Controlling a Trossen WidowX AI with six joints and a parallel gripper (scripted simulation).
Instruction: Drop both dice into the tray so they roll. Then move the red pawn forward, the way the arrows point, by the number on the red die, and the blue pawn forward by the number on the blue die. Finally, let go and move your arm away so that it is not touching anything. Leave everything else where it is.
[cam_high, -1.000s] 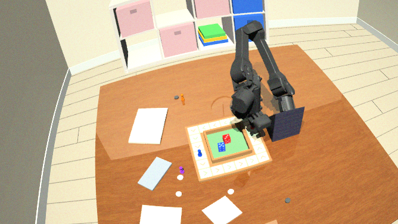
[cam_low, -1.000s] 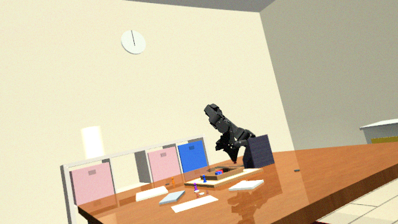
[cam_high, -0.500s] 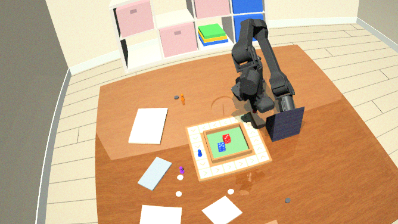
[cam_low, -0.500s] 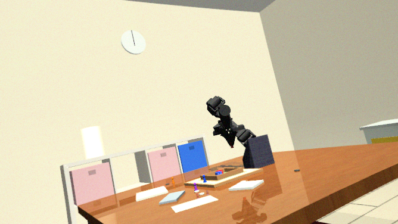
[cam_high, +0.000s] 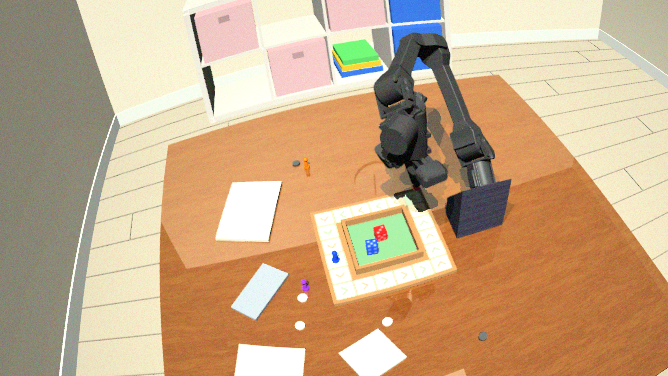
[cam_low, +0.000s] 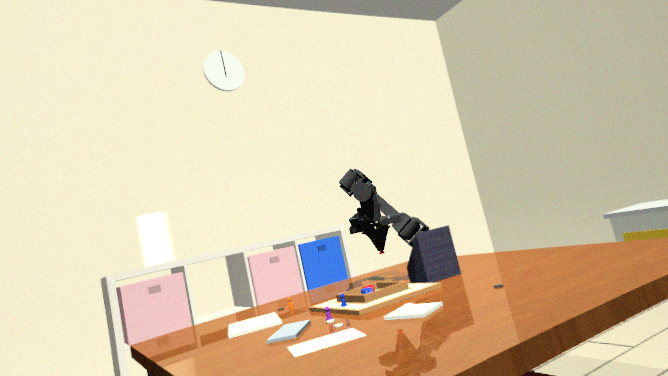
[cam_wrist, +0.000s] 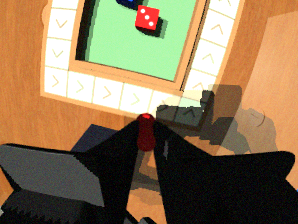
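Now: gripper tip 210 mm short of the blue pawn, 30 mm to the right of it and 100 mm above it. Round my gripper tip: green tray 100 mm ahead, 20 mm to the left, 120 mm below; red pawn 10 mm above; purple pawn 300 mm ahead, 80 mm to the left, 110 mm below.
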